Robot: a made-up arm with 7 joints.
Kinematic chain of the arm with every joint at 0, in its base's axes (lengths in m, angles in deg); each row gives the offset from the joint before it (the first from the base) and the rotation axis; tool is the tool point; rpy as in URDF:
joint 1: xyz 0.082 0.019 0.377 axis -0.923 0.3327 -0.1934
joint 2: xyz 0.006 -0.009 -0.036 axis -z
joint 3: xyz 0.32 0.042 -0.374 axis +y
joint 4: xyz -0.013 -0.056 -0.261 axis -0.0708 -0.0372 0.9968
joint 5: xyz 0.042 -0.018 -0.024 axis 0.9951 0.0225 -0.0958
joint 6: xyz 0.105 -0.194 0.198 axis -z
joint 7: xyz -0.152 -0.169 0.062 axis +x
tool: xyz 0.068 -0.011 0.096 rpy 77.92 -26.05 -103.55
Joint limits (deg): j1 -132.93..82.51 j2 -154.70..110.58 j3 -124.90..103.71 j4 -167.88..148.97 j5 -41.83..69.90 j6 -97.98..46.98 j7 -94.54..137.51
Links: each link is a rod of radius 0.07 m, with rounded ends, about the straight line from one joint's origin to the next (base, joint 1, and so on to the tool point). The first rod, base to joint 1, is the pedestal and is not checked.
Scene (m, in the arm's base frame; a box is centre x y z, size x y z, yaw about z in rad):
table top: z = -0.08
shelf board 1: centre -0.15 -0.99 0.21 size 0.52 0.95 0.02 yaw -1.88
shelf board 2: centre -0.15 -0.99 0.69 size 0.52 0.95 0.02 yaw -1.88
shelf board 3: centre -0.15 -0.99 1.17 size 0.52 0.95 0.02 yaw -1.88
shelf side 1: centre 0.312 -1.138 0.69 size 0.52 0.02 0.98 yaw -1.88
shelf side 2: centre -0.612 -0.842 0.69 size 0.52 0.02 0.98 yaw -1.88
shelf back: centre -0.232 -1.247 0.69 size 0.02 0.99 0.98 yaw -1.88
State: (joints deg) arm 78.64 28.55 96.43 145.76 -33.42 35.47 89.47
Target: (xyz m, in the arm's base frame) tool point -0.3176 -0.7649 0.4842
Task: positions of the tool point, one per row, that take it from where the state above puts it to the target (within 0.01 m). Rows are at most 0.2 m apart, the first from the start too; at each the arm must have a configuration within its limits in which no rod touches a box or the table.
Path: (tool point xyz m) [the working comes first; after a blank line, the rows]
Joints at the target: 82.51 67.10 88.75 84.99 17.55 25.65 87.27
Straight joint move there: clear.

1: 0.1855 -0.7121 0.3344
2: 0.0947 -0.7668 0.3699
3: -0.0250 -0.8028 0.4158
4: -0.1669 -0.8049 0.4595
5: -0.3176 -0.7649 0.4842

